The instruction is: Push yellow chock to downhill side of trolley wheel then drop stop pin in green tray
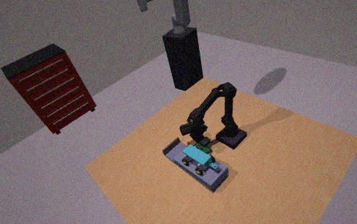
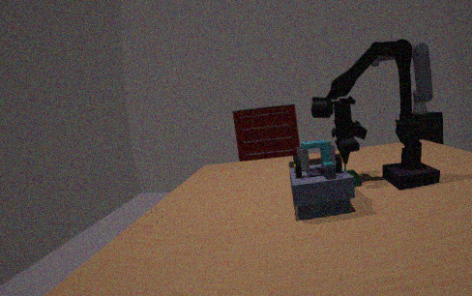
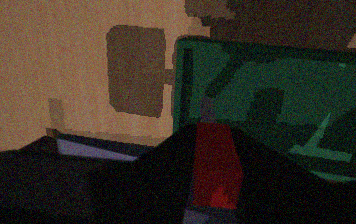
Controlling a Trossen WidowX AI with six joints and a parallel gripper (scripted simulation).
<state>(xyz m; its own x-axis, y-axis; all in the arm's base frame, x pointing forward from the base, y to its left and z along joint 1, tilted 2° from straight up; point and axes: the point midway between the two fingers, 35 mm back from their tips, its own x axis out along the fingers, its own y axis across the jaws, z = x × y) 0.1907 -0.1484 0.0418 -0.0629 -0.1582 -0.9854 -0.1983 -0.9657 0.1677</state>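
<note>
My gripper tip is now 10 mm short of the green tray, 30 mm to the right of it and 60 mm above it. The rest, counted from my gripper tip: grey ramp: 140 mm ahead, 110 mm to the left, 10 mm below; yellow chock: 70 mm ahead, 10 mm to the left, 30 mm above; red-headed stop pin: right at my gripper tip.
</note>
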